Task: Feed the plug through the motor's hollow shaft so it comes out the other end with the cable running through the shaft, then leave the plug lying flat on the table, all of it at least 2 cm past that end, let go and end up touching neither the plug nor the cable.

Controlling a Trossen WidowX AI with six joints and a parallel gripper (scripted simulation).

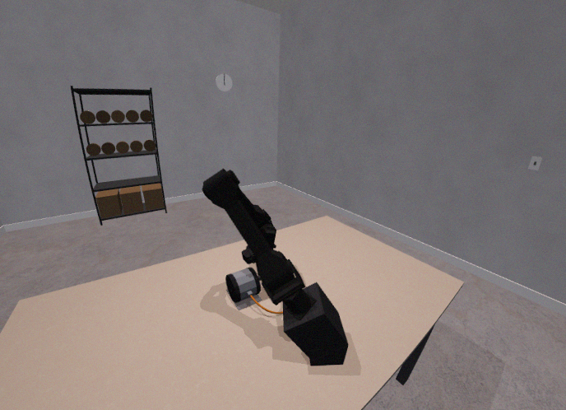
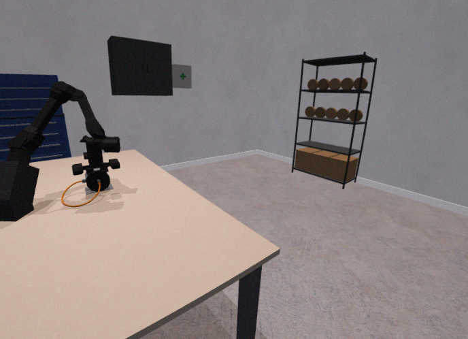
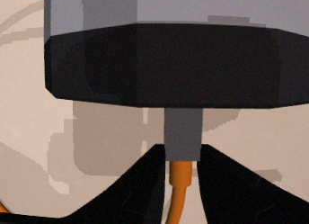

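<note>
Now: the dark grey plug 30 mm below my hand and 20 mm to the left of it.
</note>
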